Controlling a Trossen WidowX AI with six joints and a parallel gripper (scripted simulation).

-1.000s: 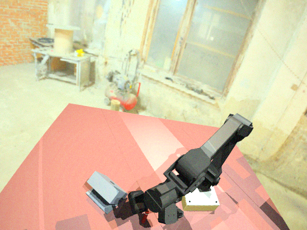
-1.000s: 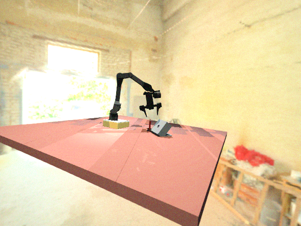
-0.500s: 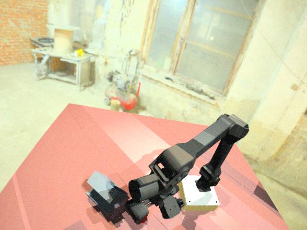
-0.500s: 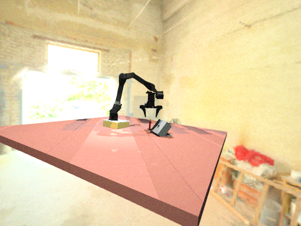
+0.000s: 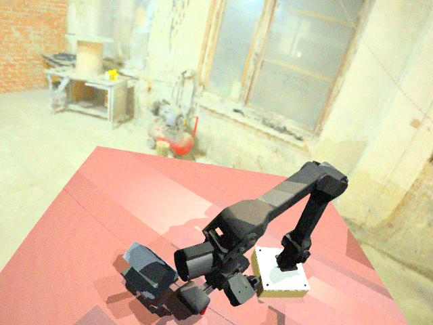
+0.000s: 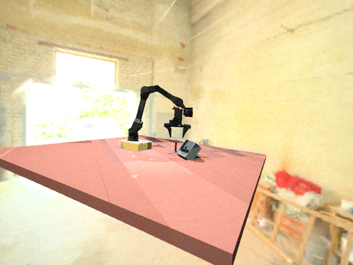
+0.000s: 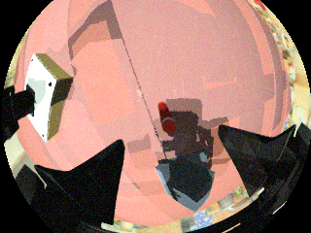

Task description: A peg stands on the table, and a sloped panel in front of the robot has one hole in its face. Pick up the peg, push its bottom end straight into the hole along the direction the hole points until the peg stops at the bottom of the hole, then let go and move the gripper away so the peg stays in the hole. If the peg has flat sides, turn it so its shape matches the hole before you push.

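Now: gripper tip 4 cm above the red peg. Also, from my gripper tip: grey sloped panel: 13 cm ahead, 13 cm to the right, 5 cm below; dark base plate: 15 cm ahead, 11 cm to the right, 10 cm below.
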